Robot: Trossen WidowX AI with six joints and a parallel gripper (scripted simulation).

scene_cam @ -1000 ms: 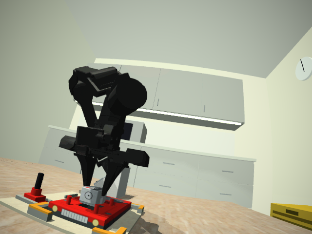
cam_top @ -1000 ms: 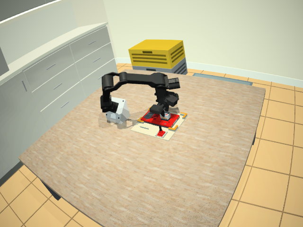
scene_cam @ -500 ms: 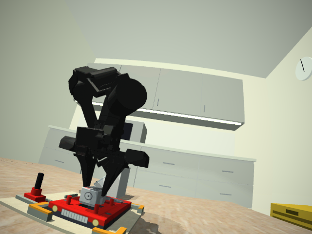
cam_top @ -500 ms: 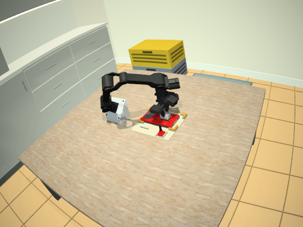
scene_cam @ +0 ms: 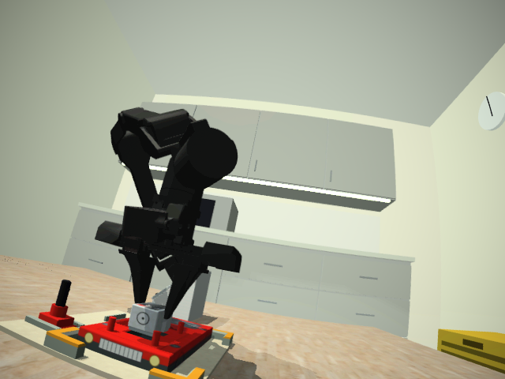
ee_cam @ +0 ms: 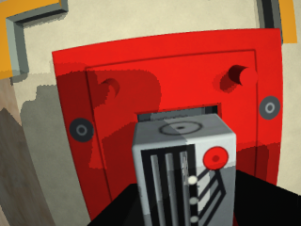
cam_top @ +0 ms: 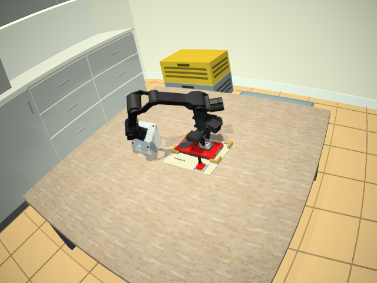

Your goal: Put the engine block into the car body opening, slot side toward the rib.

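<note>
The grey engine block lies 1 cm below my gripper tip.
</note>
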